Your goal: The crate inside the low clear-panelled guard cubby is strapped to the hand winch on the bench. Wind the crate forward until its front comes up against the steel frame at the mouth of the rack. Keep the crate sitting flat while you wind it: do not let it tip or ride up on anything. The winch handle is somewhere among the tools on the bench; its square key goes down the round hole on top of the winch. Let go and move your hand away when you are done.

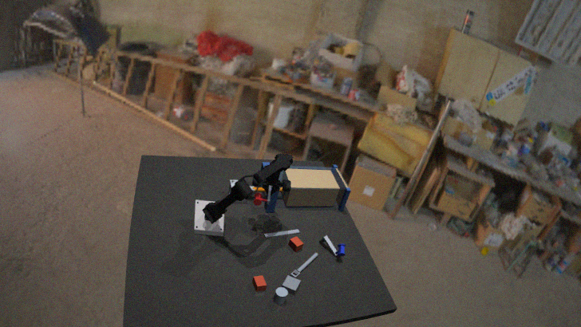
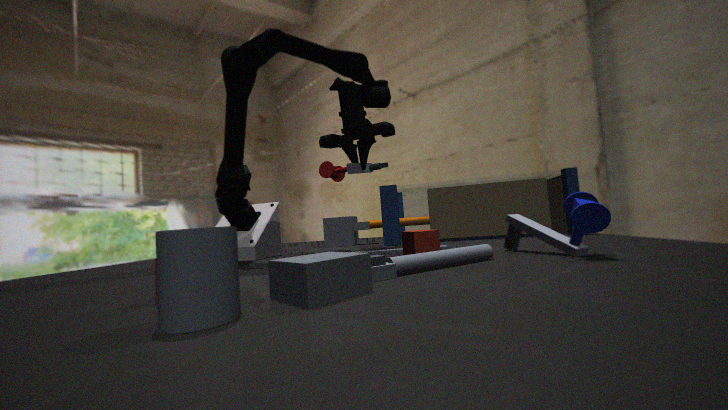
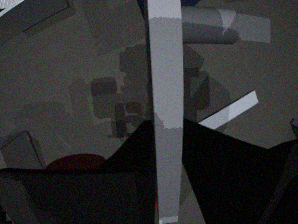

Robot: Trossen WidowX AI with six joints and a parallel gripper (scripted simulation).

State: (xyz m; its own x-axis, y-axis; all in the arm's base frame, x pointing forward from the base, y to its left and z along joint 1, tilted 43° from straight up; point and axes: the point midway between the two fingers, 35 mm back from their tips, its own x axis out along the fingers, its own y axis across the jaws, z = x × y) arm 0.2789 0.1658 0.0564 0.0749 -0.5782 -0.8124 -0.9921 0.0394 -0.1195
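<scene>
Now: the red knob 40 mm behind my gripper tip and 40 mm to the right of it. The rest, counted from my gripper tip: grey winch: 160 mm behind, 180 mm to the left, 160 mm below; grey bar: 100 mm ahead, 80 mm to the right, 190 mm below; clear-panelled cubby: 250 mm ahead, 250 mm to the left, 80 mm below.
</scene>
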